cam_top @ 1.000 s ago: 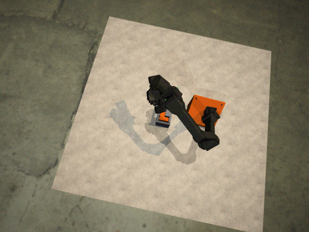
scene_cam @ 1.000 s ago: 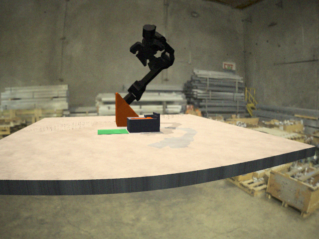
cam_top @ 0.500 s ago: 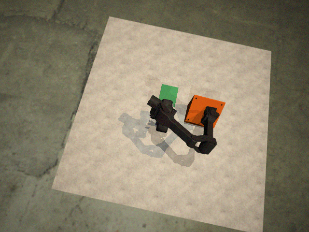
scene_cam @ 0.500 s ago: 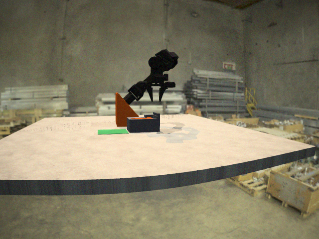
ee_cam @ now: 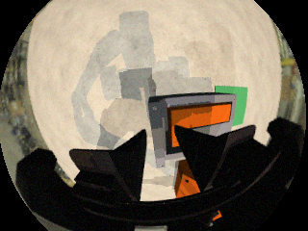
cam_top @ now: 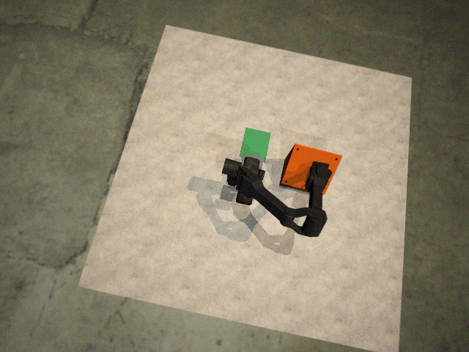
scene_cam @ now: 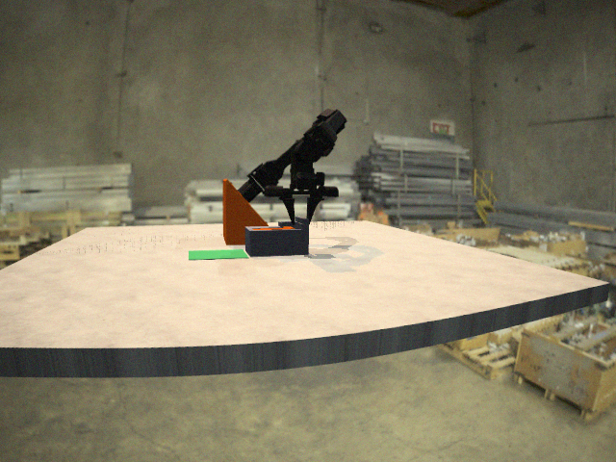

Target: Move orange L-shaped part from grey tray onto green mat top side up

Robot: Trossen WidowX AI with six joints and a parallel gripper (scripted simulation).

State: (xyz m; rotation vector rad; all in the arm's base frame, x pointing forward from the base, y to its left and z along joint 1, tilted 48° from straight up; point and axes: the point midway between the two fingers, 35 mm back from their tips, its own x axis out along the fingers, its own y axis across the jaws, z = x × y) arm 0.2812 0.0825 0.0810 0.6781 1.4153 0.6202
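The orange L-shaped part is 6 cm to the right of my gripper tip, 2 cm below it and 1 cm behind it. From my gripper tip the other things lie so: green mat (22 cm to the right, 9 cm below, 1 cm behind).
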